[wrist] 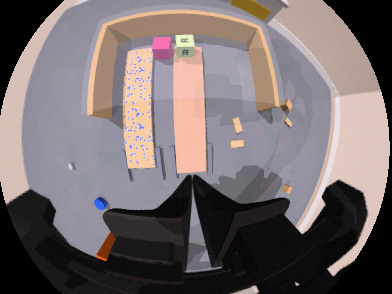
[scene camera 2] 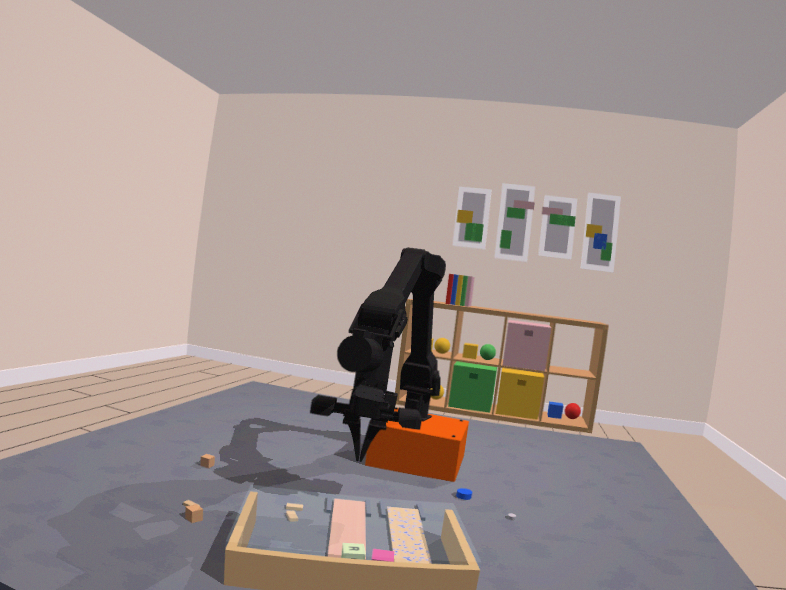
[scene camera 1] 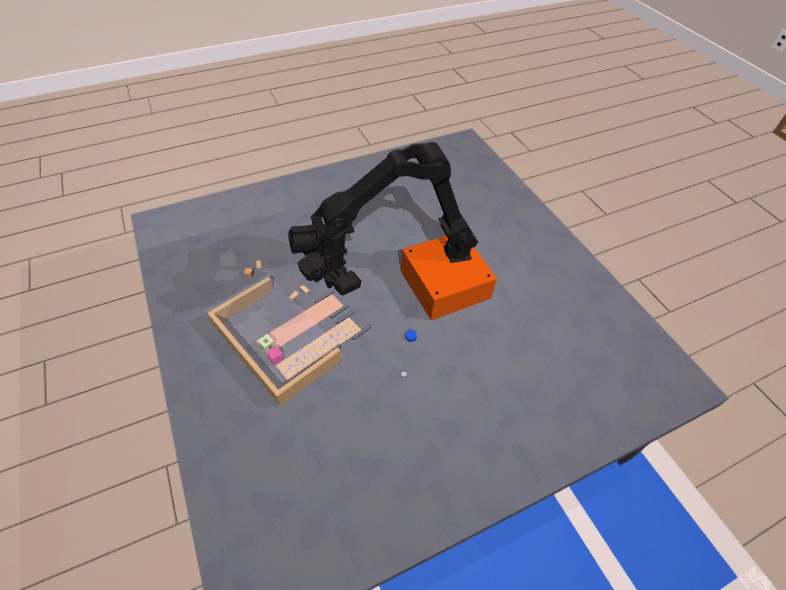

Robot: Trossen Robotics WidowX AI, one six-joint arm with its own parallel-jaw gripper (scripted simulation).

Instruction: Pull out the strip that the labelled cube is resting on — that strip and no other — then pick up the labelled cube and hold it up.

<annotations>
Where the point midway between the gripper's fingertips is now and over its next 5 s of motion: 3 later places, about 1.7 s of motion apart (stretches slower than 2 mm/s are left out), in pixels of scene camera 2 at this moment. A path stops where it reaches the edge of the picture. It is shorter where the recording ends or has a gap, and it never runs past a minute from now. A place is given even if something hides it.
My gripper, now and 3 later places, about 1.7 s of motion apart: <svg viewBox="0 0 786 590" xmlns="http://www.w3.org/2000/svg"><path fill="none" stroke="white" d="M358 461L350 503L348 493L347 479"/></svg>
</annotations>
